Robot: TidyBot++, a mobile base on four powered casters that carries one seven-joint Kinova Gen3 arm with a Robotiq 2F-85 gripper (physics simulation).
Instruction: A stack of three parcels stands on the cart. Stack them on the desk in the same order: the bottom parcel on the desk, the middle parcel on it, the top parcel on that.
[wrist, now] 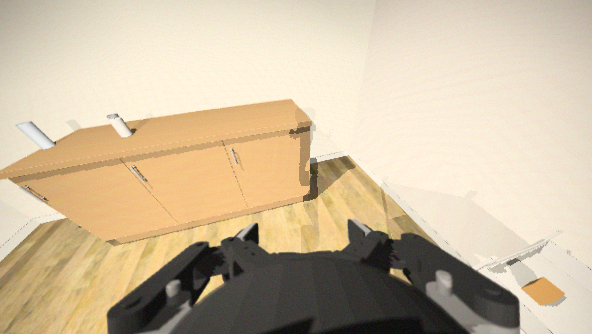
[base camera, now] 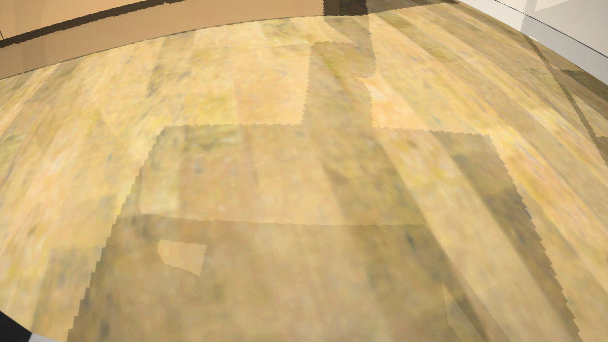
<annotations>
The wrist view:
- gripper: 303, 231
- orange-brown parcel: 541, 290
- light-brown cabinet: 178, 171
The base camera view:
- light-brown cabinet: 40, 40
</annotations>
